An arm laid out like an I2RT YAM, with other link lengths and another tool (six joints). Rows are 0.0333 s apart.
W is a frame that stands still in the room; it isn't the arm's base.
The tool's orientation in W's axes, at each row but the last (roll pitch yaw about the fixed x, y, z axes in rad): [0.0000, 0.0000, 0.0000]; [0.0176, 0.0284, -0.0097]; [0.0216, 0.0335, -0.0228]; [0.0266, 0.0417, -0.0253]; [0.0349, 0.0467, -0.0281]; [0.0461, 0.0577, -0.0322]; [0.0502, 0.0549, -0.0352]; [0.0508, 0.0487, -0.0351]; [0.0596, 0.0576, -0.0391]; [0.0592, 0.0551, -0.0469]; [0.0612, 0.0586, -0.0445]
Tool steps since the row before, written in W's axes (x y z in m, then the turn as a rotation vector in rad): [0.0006, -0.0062, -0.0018, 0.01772, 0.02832, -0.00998]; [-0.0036, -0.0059, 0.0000, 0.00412, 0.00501, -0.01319]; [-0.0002, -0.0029, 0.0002, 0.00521, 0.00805, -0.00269]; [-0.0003, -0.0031, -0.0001, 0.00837, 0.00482, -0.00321]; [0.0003, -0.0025, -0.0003, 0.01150, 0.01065, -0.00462]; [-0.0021, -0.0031, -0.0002, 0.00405, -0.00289, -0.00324]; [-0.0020, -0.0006, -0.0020, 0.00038, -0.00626, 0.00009]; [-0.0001, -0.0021, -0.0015, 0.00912, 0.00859, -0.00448]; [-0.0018, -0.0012, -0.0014, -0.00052, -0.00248, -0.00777]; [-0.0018, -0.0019, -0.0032, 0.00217, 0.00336, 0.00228]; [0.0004, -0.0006, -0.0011, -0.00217, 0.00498, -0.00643]
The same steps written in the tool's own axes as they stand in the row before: [0.0006, -0.0062, -0.0018, 0.01772, 0.02832, -0.00998]; [-0.0035, -0.0059, 0.0000, 0.00444, 0.00482, -0.01316]; [-0.0001, -0.0029, 0.0003, 0.00511, 0.00811, -0.00270]; [-0.0002, -0.0031, 0.0000, 0.00837, 0.00495, -0.00300]; [0.0004, -0.0025, -0.0002, 0.01140, 0.01082, -0.00447]; [-0.0020, -0.0032, -0.0002, 0.00432, -0.00289, -0.00287]; [-0.0019, -0.0008, -0.0021, 0.00059, -0.00623, 0.00044]; [0.0000, -0.0022, -0.0014, 0.00902, 0.00869, -0.00449]; [-0.0017, -0.0014, -0.0014, 0.00003, -0.00296, -0.00762]; [-0.0015, -0.0022, -0.0032, 0.00188, 0.00359, 0.00218]; [0.0005, -0.0006, -0.0010, -0.00201, 0.00447, -0.00685]
